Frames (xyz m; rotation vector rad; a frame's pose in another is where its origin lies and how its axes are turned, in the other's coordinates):
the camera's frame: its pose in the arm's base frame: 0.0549 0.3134 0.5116 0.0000 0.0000 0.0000
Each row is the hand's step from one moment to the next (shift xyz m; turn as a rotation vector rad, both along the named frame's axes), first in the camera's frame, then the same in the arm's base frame.
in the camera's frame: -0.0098 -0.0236 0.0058 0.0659 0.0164 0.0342
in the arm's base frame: -0.0098 -0.0236 0.0058 0.0659 0.0164 0.0342
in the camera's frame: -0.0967 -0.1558 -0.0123 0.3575 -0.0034 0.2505
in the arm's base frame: -0.0967 -0.1558 -0.0123 0.3575 -0.0034 0.2505
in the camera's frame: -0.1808 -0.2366 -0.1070 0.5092 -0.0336 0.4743
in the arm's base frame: -0.1808 -0.2366 -0.1070 0.5092 -0.0336 0.4743
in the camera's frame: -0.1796 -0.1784 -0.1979 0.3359 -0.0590 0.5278
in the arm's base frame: -0.1796 -0.1784 -0.1979 0.3359 -0.0590 0.5278
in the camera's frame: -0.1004 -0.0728 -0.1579 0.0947 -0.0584 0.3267
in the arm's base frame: -0.1004 -0.0728 -0.1579 0.0947 -0.0584 0.3267
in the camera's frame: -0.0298 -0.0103 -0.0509 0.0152 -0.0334 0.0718
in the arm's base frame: -0.0298 -0.0103 -0.0509 0.0152 -0.0334 0.0718
